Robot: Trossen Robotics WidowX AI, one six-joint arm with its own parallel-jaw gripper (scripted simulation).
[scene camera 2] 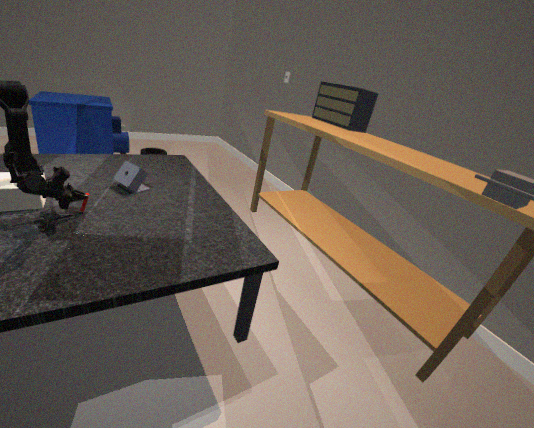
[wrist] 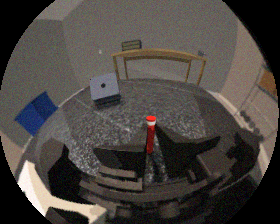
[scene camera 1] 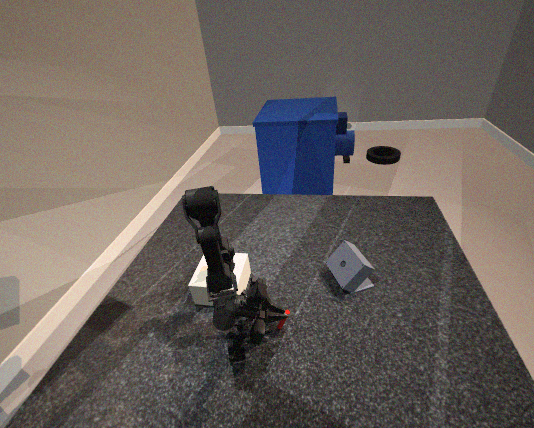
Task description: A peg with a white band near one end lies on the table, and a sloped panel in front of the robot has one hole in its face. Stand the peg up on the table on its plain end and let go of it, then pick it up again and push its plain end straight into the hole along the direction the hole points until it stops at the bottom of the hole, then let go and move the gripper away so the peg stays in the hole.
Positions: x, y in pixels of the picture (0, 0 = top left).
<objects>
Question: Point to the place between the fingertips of the gripper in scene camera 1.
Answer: At 286, 314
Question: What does the gripper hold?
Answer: A red peg.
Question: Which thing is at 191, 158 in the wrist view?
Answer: The gripper.
</objects>
